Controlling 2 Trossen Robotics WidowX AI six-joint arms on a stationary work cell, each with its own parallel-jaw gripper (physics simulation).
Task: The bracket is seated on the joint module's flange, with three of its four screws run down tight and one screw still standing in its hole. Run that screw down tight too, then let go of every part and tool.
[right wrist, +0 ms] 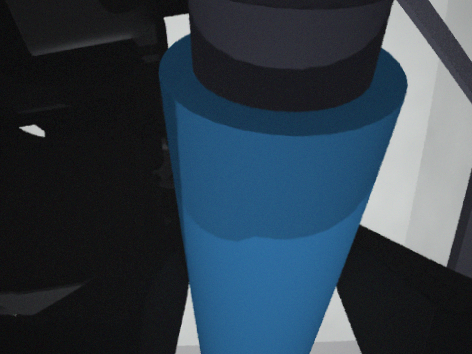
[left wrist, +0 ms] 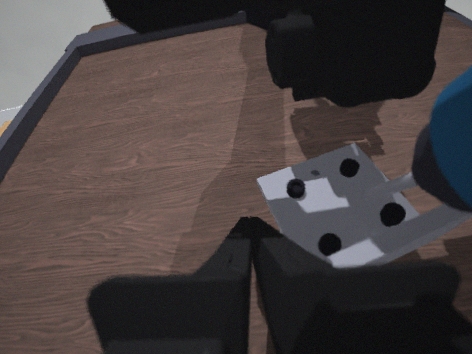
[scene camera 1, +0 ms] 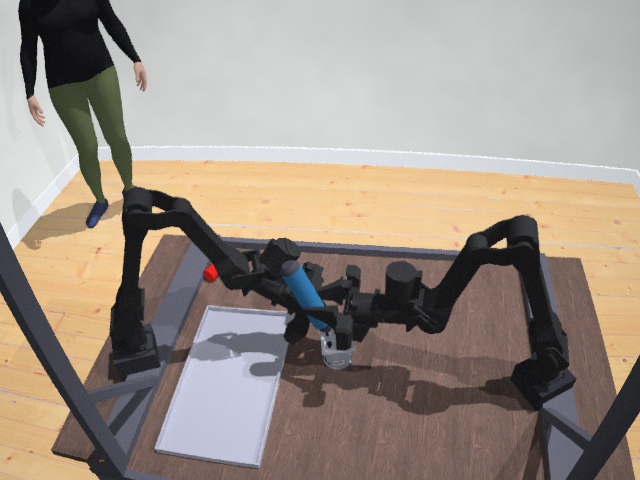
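The pale grey bracket (scene camera 1: 328, 343) (left wrist: 320, 220) sits on the joint module (scene camera 1: 338, 359) near the middle of the table. Four dark round screw spots show on its plate in the left wrist view; the left one (left wrist: 296, 188) has a lighter centre. Screw heights are too unclear to tell. My left gripper (left wrist: 249, 225) is shut and empty, its tips beside the plate's edge in that view. My right gripper (scene camera 1: 324, 316) (right wrist: 259, 231) is shut on the blue screwdriver (scene camera 1: 305, 293) (left wrist: 454, 140) (right wrist: 275, 185), which leans above the bracket. The driver's tip is hidden.
A pale shallow tray (scene camera 1: 222, 413) lies left of the bracket on the brown table (scene camera 1: 361, 444). A small red object (scene camera 1: 210, 272) lies at the back left. Both arms' wrists are close together above the bracket. A person (scene camera 1: 77, 46) stands behind the table on the left.
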